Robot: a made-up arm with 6 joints. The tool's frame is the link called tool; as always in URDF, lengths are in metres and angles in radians. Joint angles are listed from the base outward.
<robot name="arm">
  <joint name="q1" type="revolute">
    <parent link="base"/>
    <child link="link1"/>
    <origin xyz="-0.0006 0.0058 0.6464"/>
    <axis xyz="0 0 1"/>
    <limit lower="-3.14" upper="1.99"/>
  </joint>
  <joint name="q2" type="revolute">
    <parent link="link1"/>
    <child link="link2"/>
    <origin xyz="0.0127 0.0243 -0.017" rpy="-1.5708 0 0"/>
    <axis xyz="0 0 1"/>
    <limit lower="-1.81" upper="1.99"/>
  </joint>
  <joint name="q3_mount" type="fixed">
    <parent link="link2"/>
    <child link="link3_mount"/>
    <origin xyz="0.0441 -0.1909 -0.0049"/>
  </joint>
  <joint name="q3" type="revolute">
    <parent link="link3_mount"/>
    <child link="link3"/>
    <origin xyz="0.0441 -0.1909 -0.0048"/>
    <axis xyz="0 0 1"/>
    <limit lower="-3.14" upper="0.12"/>
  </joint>
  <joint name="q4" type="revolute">
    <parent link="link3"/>
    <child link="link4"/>
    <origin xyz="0.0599 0.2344 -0.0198" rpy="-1.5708 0 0"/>
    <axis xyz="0 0 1"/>
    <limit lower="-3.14" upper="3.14"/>
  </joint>
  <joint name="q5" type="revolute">
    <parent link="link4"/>
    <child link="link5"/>
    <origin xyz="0.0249 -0.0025 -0.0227" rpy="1.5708 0 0"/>
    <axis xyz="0 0 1"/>
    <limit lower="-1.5" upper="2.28"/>
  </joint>
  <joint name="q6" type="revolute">
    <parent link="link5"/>
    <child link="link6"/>
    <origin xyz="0.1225 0.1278 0.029" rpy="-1.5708 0 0"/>
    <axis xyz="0 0 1"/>
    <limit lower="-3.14" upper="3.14"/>
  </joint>
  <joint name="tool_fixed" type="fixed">
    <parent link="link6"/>
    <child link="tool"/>
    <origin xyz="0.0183 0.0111 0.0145" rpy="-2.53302 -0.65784 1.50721"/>
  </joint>
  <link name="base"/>
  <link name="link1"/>
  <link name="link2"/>
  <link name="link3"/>
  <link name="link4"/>
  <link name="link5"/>
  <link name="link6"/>
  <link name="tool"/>
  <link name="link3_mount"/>
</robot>
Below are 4 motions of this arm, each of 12 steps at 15 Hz.
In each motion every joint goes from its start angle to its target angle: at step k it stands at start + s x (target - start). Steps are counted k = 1, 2, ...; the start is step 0. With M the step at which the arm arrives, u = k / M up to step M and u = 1 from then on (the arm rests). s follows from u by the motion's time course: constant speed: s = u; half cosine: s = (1 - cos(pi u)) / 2; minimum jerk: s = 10 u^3 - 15 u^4 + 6 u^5.
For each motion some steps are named. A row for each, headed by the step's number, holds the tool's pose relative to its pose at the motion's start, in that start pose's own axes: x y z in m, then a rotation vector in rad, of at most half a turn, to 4 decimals.
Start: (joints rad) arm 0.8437 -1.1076 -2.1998 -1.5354 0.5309 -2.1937
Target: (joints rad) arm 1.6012 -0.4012 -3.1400 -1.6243 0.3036 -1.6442
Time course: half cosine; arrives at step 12
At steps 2, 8, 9, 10, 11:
2: 0.0094 -0.0017 -0.0177 0.0524 -0.0454 -0.0467
8: 0.0940 0.0511 -0.1459 0.5939 -0.4436 -0.5517
9: 0.1033 0.0665 -0.1540 0.6757 -0.4935 -0.6327
10: 0.1094 0.0787 -0.1579 0.7381 -0.5298 -0.6958
11: 0.1127 0.0865 -0.1595 0.7771 -0.5518 -0.7358

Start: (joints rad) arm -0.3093 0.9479 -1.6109 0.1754 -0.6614 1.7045
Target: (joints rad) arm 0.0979 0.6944 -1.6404 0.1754 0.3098 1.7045
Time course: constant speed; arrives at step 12
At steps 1, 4, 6, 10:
1: 0.0015 -0.0208 0.0159 -0.0291 -0.0601 0.0253
4: 0.0029 -0.0773 0.0717 -0.1223 -0.2338 0.1107
6: 0.0007 -0.1090 0.1150 -0.1889 -0.3436 0.1756
10: -0.0125 -0.1554 0.2122 -0.3307 -0.5463 0.3246

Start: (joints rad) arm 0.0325 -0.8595 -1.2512 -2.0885 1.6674 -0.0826
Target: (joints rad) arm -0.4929 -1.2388 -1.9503 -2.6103 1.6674 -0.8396
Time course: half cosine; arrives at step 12
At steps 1, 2, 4, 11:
1: 0.0070 -0.0047 0.0037 -0.0135 -0.0144 -0.0035
2: 0.0271 -0.0188 0.0155 -0.0543 -0.0562 -0.0142
4: 0.0927 -0.0738 0.0724 -0.2164 -0.2048 -0.0615
11: 0.1516 -0.2710 0.4671 -0.9533 -0.6748 -0.4617

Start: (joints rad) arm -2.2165 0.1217 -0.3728 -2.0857 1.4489 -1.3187
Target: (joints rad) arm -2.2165 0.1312 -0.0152 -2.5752 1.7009 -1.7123
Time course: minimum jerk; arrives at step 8
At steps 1, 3, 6, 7, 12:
1: -0.0003 0.0008 -0.0008 -0.0133 0.0029 0.0045
3: -0.0059 0.0122 -0.0111 -0.2257 0.0448 0.0705
6: -0.0213 0.0332 -0.0193 -0.7108 0.1120 0.1719
7: -0.0239 0.0360 -0.0186 -0.7755 0.1175 0.1791
12: -0.0243 0.0365 -0.0184 -0.7872 0.1184 0.1802

